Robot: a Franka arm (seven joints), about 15 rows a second.
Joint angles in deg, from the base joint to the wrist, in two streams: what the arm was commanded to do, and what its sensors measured. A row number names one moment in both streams.
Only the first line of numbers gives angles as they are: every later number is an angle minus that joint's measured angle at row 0.
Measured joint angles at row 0:
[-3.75 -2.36 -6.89 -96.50 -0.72 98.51 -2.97]
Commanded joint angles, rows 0 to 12:
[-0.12 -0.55 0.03 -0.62 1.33 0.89 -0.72]
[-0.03 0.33 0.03 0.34 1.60 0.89 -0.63]
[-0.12 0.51 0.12 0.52 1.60 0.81 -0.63]
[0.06 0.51 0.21 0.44 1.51 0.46 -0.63]
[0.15 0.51 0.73 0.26 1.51 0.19 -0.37]
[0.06 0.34 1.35 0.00 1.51 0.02 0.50]
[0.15 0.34 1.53 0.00 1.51 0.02 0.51]
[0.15 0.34 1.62 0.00 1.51 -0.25 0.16]
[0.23 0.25 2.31 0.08 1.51 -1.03 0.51]
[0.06 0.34 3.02 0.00 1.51 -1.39 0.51]
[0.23 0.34 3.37 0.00 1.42 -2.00 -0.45]
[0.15 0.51 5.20 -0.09 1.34 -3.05 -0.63]
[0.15 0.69 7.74 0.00 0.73 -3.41 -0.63]
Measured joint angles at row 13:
[0.27 0.70 4.31 -0.04 0.42 -2.00 -0.35]
